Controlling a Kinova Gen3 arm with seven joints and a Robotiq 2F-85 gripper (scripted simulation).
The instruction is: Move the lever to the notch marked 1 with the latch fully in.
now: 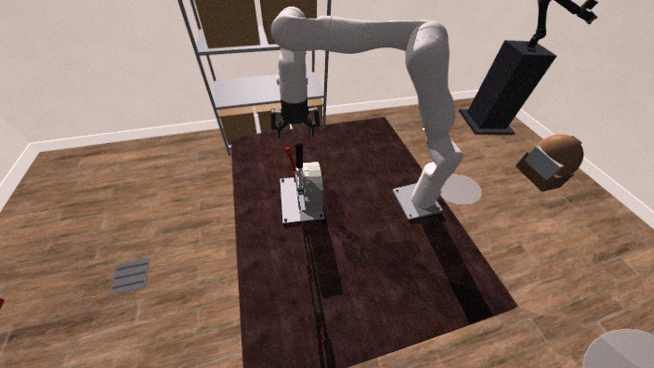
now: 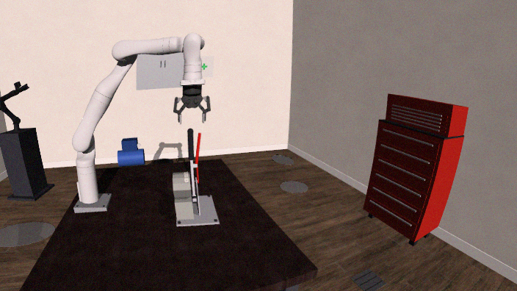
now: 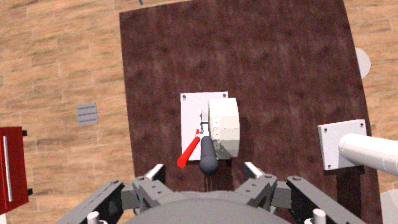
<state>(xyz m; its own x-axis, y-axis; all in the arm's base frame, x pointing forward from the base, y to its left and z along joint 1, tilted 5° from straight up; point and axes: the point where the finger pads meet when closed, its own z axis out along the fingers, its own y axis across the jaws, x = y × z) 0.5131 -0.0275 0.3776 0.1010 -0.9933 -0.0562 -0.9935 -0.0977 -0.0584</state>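
Right now the red bar is 20 mm ahead of my hand, 10 mm to the right of it and 170 mm below it.
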